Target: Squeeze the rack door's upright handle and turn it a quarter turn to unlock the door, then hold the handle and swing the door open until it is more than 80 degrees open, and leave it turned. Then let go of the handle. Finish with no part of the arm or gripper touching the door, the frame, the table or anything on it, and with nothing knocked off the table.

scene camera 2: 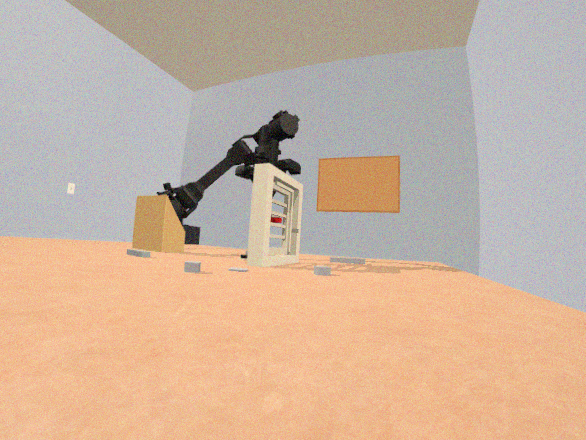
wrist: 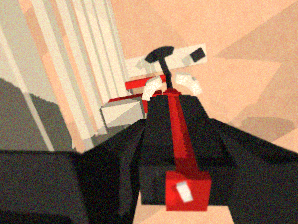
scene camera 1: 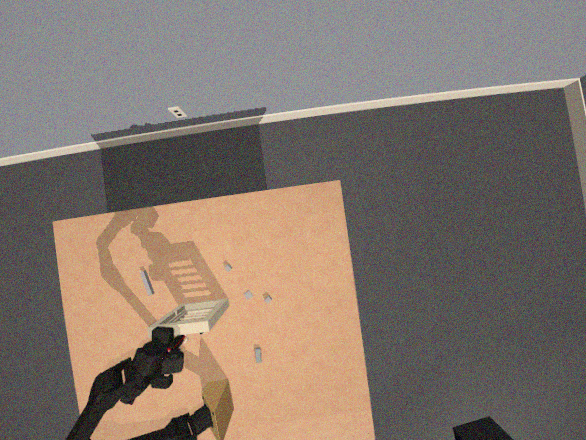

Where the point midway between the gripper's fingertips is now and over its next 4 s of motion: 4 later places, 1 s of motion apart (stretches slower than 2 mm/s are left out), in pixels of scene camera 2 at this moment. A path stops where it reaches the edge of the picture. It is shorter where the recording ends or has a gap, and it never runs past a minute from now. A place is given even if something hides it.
My gripper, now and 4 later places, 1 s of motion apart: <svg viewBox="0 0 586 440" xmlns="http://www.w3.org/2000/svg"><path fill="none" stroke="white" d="M264 200L248 199L228 196L209 192L199 188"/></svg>
